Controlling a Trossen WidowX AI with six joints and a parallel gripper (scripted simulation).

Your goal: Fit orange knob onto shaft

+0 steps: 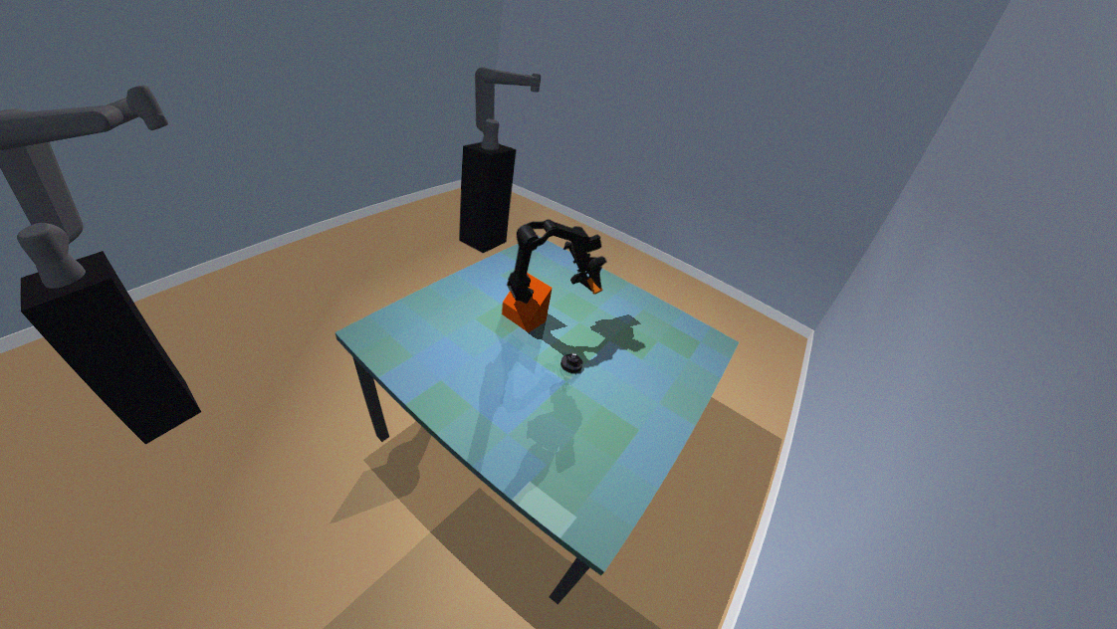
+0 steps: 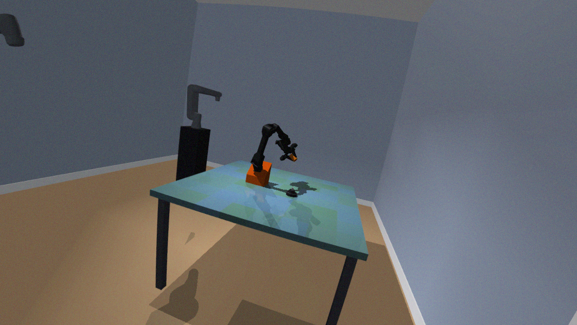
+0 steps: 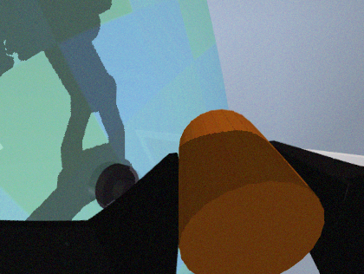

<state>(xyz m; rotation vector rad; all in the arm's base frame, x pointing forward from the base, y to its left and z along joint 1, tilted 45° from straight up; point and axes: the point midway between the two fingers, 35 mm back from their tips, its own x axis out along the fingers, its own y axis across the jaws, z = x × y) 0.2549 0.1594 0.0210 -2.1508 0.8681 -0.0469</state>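
The orange knob is 3 cm behind my gripper tip, 1 cm to the left of it and 2 cm above it. Round my gripper tip: pedestal 5 cm ahead, 18 cm to the right, 22 cm below.
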